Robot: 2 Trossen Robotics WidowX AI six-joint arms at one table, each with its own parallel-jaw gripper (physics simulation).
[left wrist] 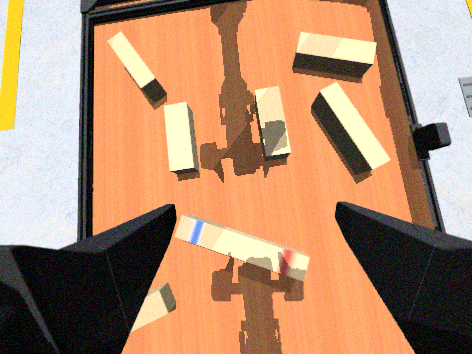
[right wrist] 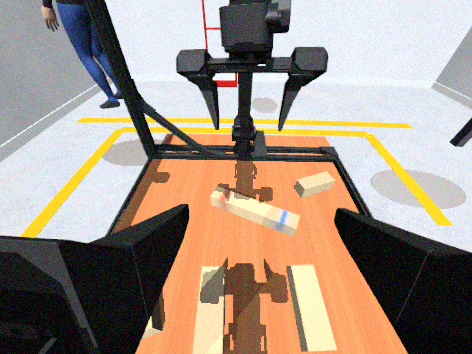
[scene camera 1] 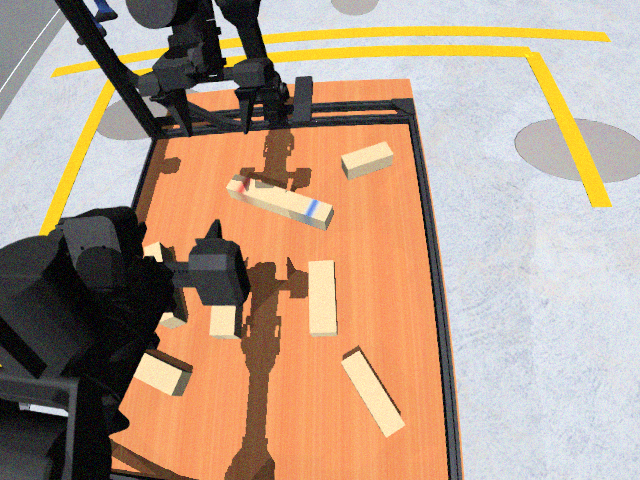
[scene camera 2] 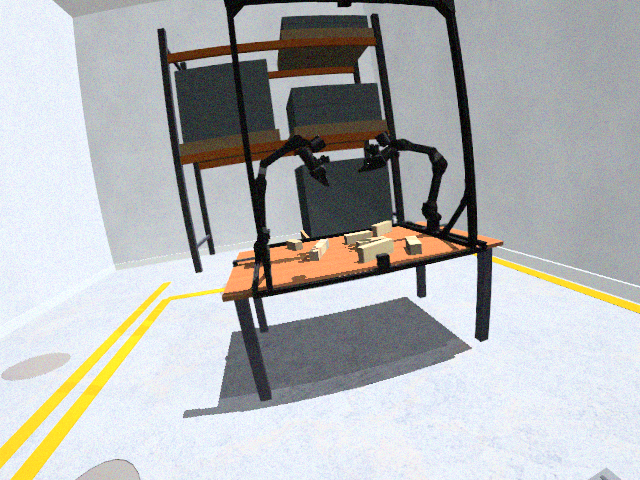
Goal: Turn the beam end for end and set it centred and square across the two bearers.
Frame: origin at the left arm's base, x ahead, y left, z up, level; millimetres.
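Seen in the pictures: left gripper, fingertip midpoint: [left wrist: 254,210] [right wrist: 247,130] [scene camera 1: 217,135] [scene camera 2: 327,185]; right gripper, fingertip midpoint: [right wrist: 261,212] [scene camera 1: 180,223] [scene camera 2: 360,171]; left arm's base at its link origin: [right wrist: 242,151] [scene camera 1: 276,114]; right arm's base at its link origin: [scene camera 2: 433,230].
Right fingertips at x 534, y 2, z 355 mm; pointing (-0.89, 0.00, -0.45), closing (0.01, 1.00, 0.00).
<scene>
Offsets run from my right fingertips to a thing's top centre. Level surfaces: height alone.
The beam @(dx -248, dy +28, dz -330 mm) [scene camera 1: 279,200] [scene camera 2: 319,250] [left wrist: 245,246] [right wrist: 257,214], a pale bar with a red band near one end and a blue band near the other, lies slanted on the table. Two parallel pale blocks look like the bearers: one @(dx -14, dy +133, dz -327 mm) [scene camera 1: 322,298] [left wrist: 181,137] [right wrist: 312,307] in full view, the other @(dx -7, dy -64, dz -327 mm) [scene camera 1: 224,321] [left wrist: 271,107] [right wrist: 209,327] partly hidden by the right gripper in scene camera 1. Nothing rests on them. My left gripper [scene camera 1: 217,132] [left wrist: 254,210] [right wrist: 247,130] is open and empty, high above the beam. My right gripper [right wrist: 261,212] is open and empty, high above the table; its arm blocks part of scene camera 1.
Several other pale blocks lie around: one @(dx -356, dy +237, dz -330 mm) [scene camera 1: 367,161] [right wrist: 315,185] near the beam's blue end, a narrow one @(dx +167, dy +223, dz -311 mm) [scene camera 1: 373,393] [left wrist: 132,60], one @(dx +136, dy -216, dz -327 mm) [scene camera 1: 161,374] [left wrist: 335,47], and a long one @(dx -41, dy -212, dz -311 mm) [left wrist: 355,127] beside the bearers. A black frame [scene camera 1: 436,268] edges the table @(dz -374 mm) [scene camera 1: 382,232].
</scene>
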